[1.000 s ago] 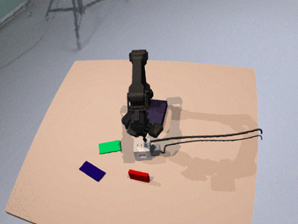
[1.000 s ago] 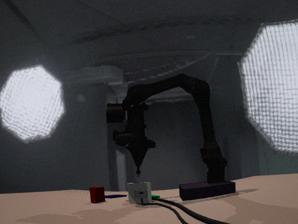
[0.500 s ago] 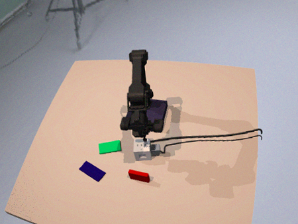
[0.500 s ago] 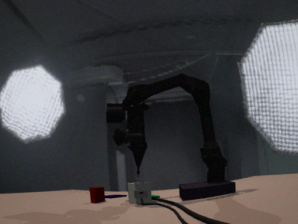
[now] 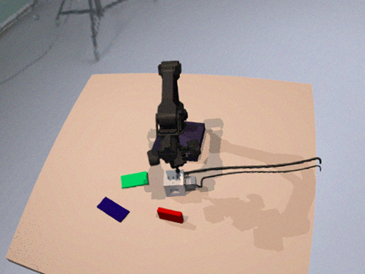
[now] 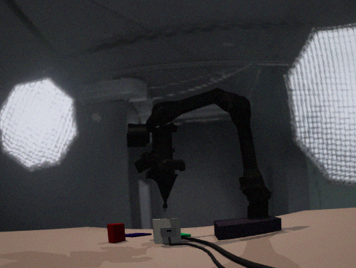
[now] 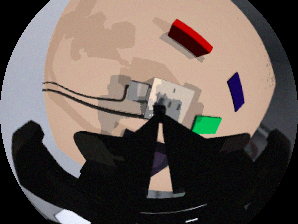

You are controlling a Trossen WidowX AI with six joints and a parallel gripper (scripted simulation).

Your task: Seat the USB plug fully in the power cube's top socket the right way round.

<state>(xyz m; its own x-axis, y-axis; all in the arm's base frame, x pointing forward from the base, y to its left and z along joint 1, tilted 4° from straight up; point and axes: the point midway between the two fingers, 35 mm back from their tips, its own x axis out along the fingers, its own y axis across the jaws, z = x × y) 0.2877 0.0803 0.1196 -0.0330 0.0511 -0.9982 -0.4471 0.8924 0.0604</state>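
My gripper tip is 2 cm above the dark USB plug. Also, from my gripper tip: flat blue block (17 cm ahead, 25 cm to the right, 13 cm below); then green block (21 cm to the right, 13 cm below); then red block (16 cm ahead, 11 cm below).
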